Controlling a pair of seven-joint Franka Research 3 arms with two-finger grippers.
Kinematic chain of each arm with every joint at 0, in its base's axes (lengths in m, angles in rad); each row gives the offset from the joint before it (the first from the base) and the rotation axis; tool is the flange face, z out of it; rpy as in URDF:
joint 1: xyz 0 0 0.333 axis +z
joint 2: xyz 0 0 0 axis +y
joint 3: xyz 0 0 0.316 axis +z
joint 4: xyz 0.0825 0 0 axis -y
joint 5: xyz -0.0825 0 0.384 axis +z
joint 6: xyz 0 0 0 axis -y
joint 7: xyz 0.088 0 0 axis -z
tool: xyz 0 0 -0.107 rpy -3.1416 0 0
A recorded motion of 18 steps. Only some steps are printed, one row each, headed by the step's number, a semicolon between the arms.
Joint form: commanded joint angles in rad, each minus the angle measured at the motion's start. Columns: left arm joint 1, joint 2, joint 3, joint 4, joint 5, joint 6, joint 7; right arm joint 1, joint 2, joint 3, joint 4, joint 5, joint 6, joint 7.
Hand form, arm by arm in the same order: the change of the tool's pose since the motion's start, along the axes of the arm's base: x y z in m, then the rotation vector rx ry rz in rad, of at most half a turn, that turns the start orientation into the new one. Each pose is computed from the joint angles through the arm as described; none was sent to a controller.
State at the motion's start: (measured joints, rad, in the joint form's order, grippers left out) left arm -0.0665 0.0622 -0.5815 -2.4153 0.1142 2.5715 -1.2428; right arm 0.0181 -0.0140 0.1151 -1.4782 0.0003 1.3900 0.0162
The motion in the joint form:
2: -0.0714 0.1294 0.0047 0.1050 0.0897 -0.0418 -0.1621; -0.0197 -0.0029 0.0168 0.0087 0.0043 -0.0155 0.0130
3: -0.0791 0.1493 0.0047 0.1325 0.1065 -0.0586 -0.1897; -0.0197 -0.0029 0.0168 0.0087 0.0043 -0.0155 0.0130
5: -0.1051 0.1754 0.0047 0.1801 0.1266 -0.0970 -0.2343; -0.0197 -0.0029 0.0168 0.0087 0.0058 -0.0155 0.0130
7: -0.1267 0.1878 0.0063 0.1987 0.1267 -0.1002 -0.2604; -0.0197 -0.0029 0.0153 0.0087 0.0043 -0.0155 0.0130
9: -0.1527 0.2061 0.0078 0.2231 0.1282 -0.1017 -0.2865; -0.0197 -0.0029 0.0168 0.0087 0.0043 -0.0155 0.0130
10: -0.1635 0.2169 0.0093 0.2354 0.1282 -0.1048 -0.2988; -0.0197 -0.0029 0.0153 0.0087 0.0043 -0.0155 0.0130
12: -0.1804 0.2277 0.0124 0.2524 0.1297 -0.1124 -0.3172; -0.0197 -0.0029 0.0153 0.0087 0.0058 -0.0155 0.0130
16: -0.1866 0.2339 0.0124 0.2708 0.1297 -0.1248 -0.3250; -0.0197 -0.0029 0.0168 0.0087 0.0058 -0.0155 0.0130
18: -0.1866 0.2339 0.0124 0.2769 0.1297 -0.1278 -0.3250; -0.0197 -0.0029 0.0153 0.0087 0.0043 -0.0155 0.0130
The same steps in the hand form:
2: -0.0007 -0.0444 -0.0180 0.0056 0.0436 0.0333; -0.0027 -0.0012 0.0042 0.0021 0.0043 -0.0154
3: 0.0025 -0.0515 -0.0175 0.0087 0.0463 0.0435; -0.0027 -0.0012 0.0042 0.0021 0.0043 -0.0154
5: 0.0031 -0.0678 -0.0140 0.0175 0.0516 0.0537; -0.0027 -0.0010 0.0042 0.0036 0.0045 -0.0152
7: 0.0001 -0.0790 -0.0127 0.0087 0.0529 0.0620; -0.0026 -0.0020 0.0042 0.0021 0.0043 -0.0169
9: -0.0035 -0.0931 -0.0117 -0.0035 0.0547 0.0654; -0.0027 -0.0012 0.0042 0.0021 0.0043 -0.0154
10: -0.0045 -0.0988 -0.0122 -0.0073 0.0589 0.0701; -0.0026 -0.0020 0.0042 0.0021 0.0043 -0.0169
12: -0.0063 -0.1068 -0.0115 -0.0099 0.0618 0.0760; -0.0026 -0.0018 0.0042 0.0036 0.0045 -0.0167
16: -0.0047 -0.1116 -0.0081 -0.0115 0.0624 0.0806; -0.0027 -0.0010 0.0042 0.0036 0.0045 -0.0152
18: -0.0032 -0.1126 -0.0059 -0.0135 0.0600 0.0815; -0.0026 -0.0020 0.0042 0.0021 0.0043 -0.0169

